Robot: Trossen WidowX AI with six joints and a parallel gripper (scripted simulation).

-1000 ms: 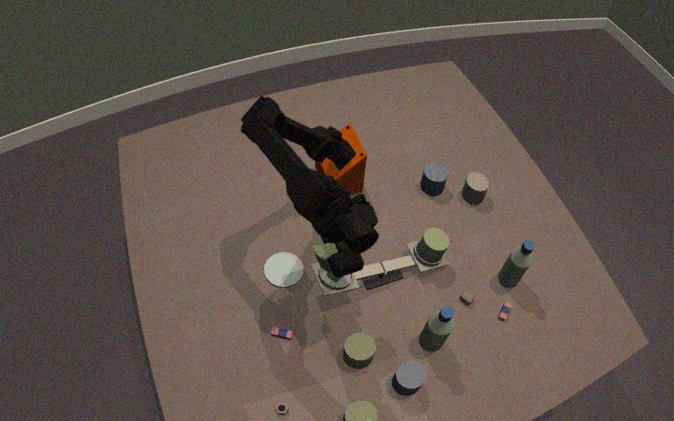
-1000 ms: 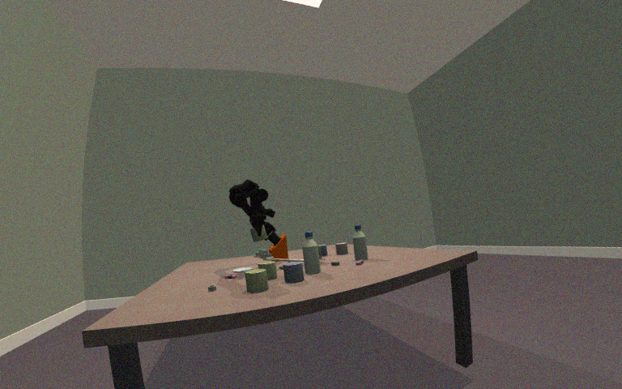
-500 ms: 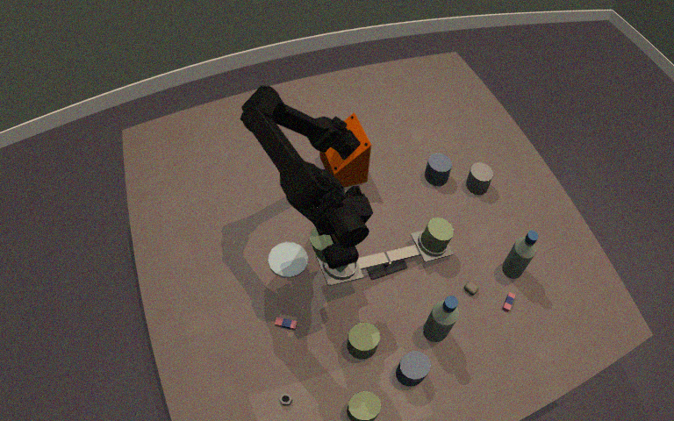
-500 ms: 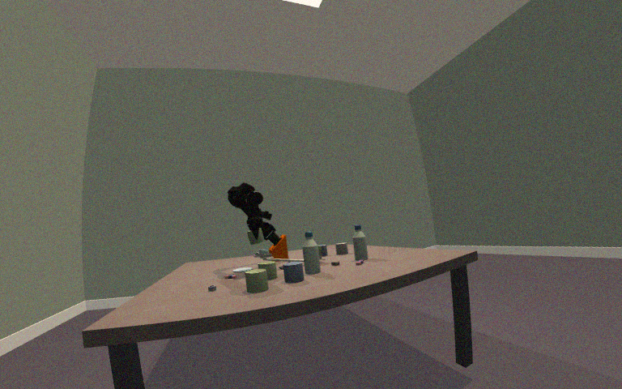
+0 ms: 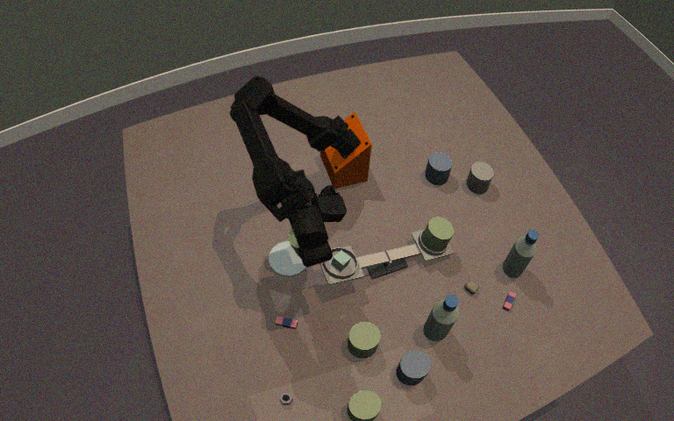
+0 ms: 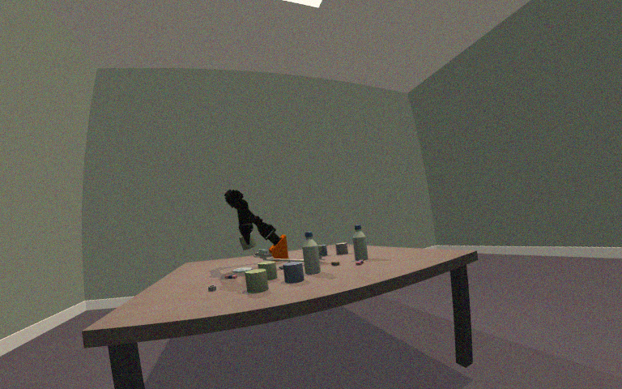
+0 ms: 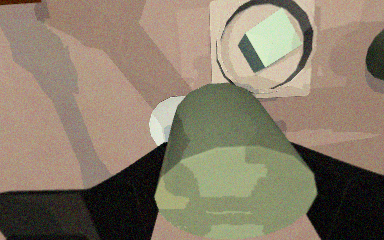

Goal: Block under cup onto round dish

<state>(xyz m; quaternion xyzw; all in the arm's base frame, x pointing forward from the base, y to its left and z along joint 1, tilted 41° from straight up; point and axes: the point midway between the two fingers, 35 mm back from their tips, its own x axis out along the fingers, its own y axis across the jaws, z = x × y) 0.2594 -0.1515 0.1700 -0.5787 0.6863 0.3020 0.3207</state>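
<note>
My gripper tip is now 6 cm to the right of the green block, 5 cm short of it and 5 cm above it. The rest, counted from my gripper tip: balance 19 cm to the left, 11 cm below, 6 cm ahead; balance beam 19 cm to the left, 10 cm below, 6 cm ahead; round dish 13 cm below, 5 cm behind, 3 cm to the right.
</note>
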